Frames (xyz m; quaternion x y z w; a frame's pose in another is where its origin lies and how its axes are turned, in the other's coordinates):
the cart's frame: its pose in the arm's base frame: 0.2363 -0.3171 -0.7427 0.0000 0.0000 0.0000 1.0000
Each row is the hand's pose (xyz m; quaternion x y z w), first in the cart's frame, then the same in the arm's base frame.
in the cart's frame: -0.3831 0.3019 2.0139 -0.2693 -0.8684 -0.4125 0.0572
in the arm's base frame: -0.1468 -0.0152 1.2712 -0.2693 -0.8684 -0.4125 0.0572
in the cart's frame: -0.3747 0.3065 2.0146 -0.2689 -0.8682 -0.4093 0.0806
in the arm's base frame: -0.1384 -0.0106 1.2719 -0.2689 -0.8682 -0.4093 0.0806
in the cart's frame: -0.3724 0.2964 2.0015 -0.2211 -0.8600 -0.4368 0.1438
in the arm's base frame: -0.1361 -0.0207 1.2588 -0.2211 -0.8600 -0.4368 0.1438
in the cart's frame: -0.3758 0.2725 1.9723 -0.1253 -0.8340 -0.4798 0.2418
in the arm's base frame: -0.1395 -0.0446 1.2296 -0.1253 -0.8340 -0.4798 0.2418
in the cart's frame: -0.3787 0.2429 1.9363 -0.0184 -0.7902 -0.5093 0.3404
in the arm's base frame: -0.1424 -0.0742 1.1936 -0.0184 -0.7902 -0.5093 0.3404
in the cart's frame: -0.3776 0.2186 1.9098 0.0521 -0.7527 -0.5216 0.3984
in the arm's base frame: -0.1413 -0.0985 1.1671 0.0521 -0.7527 -0.5216 0.3984
